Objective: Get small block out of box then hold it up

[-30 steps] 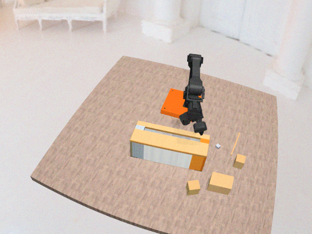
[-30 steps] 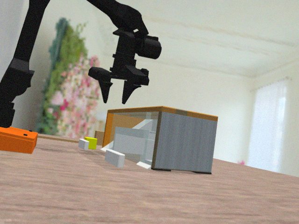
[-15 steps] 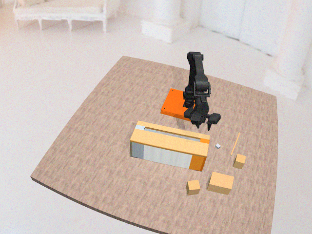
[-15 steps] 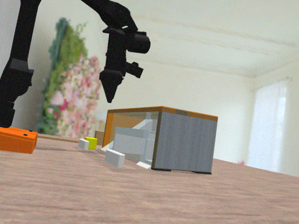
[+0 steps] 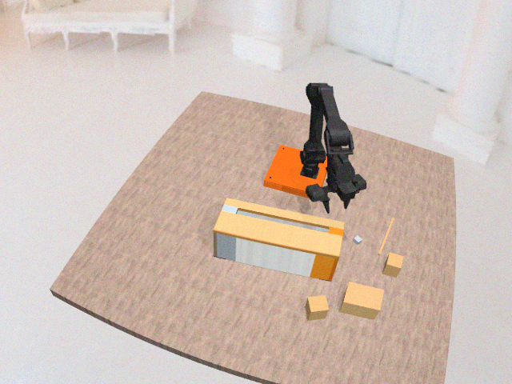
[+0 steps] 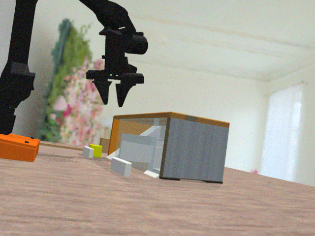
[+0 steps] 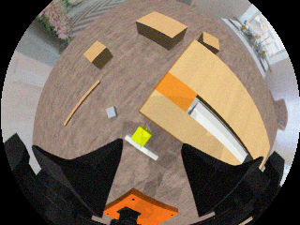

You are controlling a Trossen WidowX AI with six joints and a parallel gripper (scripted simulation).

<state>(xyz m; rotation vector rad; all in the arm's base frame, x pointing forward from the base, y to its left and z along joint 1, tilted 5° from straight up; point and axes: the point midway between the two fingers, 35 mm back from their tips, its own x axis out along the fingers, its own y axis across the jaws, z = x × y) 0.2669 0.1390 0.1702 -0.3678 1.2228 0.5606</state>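
Right now my gripper tip is 30 mm past the yellow block, 10 mm to the right of it and 140 mm above it. Round my gripper tip: clear-fronted box 60 mm ahead, 150 mm to the right, 90 mm below; then thin wooden stick 100 mm behind, 200 mm to the left, 150 mm below.
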